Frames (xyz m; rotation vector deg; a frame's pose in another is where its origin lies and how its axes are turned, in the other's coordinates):
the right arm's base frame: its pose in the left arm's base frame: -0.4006 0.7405 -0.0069 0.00 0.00 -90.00
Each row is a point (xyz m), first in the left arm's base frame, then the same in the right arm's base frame.
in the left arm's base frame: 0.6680 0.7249 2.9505
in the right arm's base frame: 0.0156 1.0686 2.9574
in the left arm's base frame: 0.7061 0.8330 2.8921
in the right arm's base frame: -0.0925 1.1067 2.8990
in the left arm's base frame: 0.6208 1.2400 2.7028
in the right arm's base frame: -0.4995 1.0214 2.7097
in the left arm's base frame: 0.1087 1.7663 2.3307
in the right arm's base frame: -1.0258 0.5093 2.3376
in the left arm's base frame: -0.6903 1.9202 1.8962
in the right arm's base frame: -1.1797 -0.2897 1.9031
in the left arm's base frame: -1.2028 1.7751 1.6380
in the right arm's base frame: -1.0346 -0.8022 1.6449
